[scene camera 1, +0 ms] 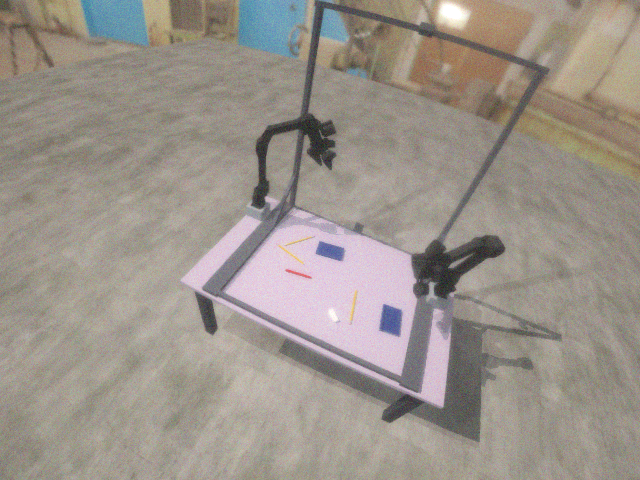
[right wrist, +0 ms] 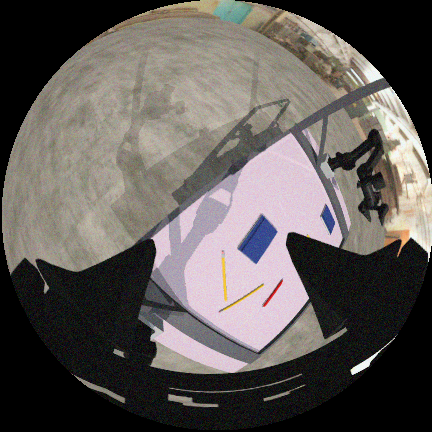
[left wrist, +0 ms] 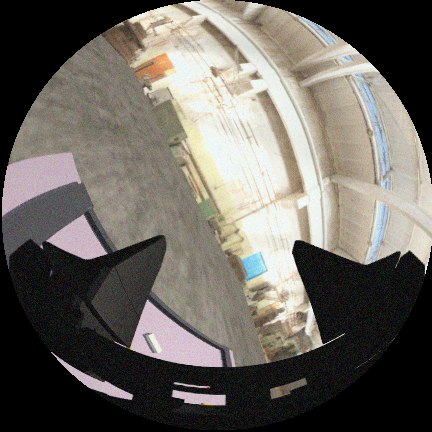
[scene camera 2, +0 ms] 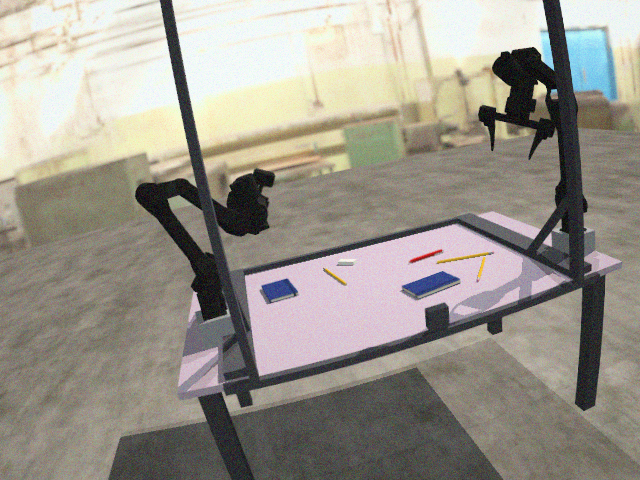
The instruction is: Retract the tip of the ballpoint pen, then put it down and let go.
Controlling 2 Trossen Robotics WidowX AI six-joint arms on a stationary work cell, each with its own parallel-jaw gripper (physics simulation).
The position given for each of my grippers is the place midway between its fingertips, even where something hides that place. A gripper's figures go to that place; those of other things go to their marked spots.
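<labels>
I see my left gripper (scene camera 1: 417, 288) at 1.1 m from the lens. A dark frame (scene camera 1: 503, 55) is here as well, and it sits 1.26 m from the lens, so my left gripper is nearer to the lens than the dark frame.
</labels>
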